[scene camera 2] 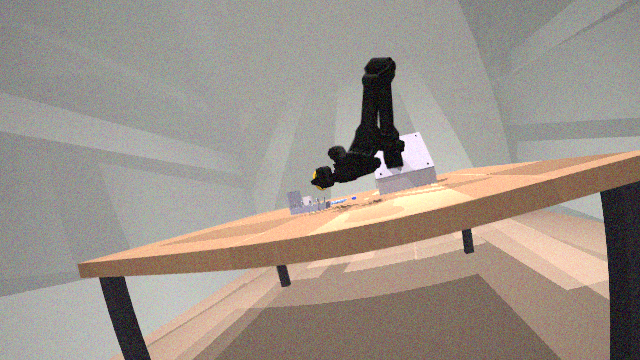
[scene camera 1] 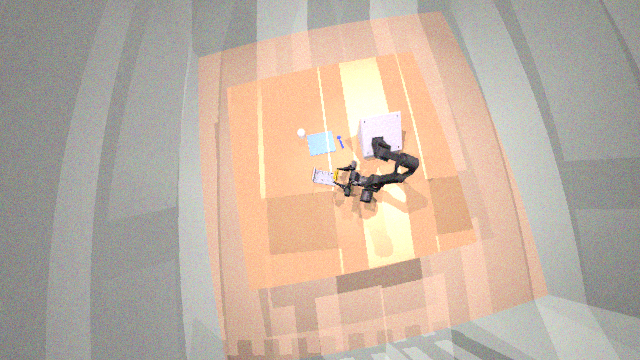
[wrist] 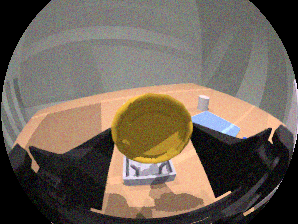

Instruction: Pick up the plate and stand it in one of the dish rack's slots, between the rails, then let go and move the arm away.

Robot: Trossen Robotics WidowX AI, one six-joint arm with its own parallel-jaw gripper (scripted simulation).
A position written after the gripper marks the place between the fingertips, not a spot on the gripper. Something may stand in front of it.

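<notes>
Gripper [scene camera 2: 318, 181] holding a yellow plate [wrist: 151, 128]. Wrist view: the gripper [wrist: 152, 130], plus a grey dish rack [wrist: 135, 173].
</notes>
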